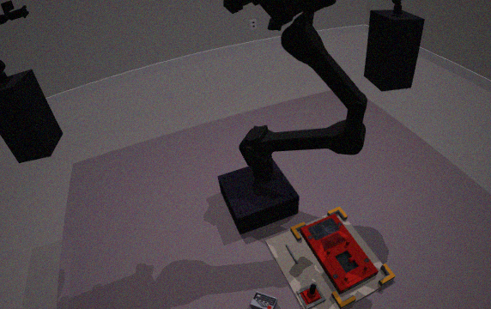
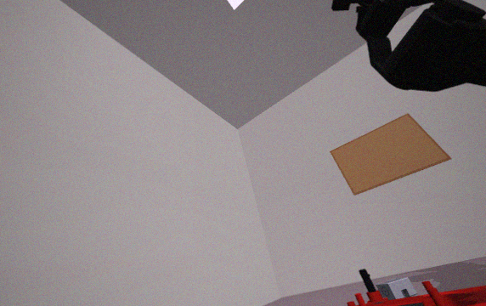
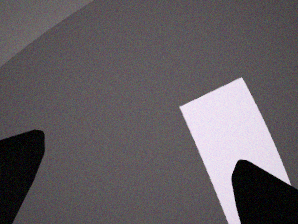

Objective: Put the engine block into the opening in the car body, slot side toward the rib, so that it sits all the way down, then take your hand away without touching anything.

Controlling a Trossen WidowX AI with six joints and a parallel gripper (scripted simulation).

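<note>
Right now my gripper tip is 300 mm short of the engine block, 20 mm to the left of it and 670 mm above it.
</note>
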